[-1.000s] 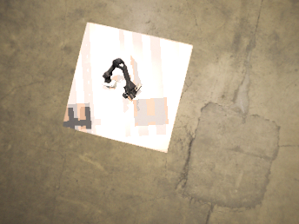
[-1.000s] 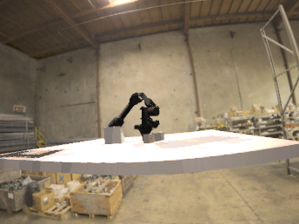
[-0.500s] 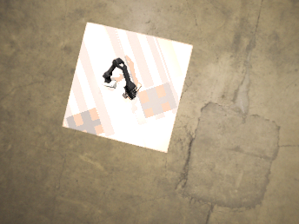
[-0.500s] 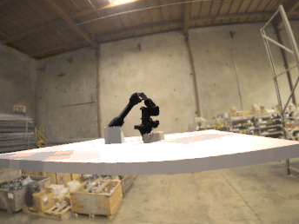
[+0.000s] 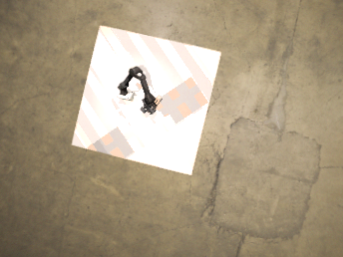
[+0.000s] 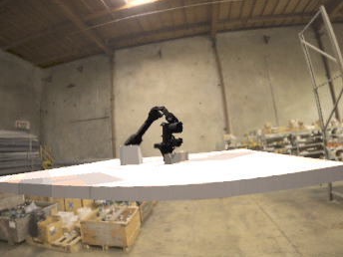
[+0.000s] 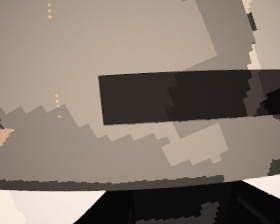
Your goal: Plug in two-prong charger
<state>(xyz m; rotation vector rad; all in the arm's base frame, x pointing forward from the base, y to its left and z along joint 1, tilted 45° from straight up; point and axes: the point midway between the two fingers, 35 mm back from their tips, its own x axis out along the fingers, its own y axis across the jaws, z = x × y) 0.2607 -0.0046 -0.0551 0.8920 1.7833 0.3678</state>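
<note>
The two-prong charger lies 2 cm ahead of my gripper tip, 1 cm to the right of it and 1 cm above it.
</note>
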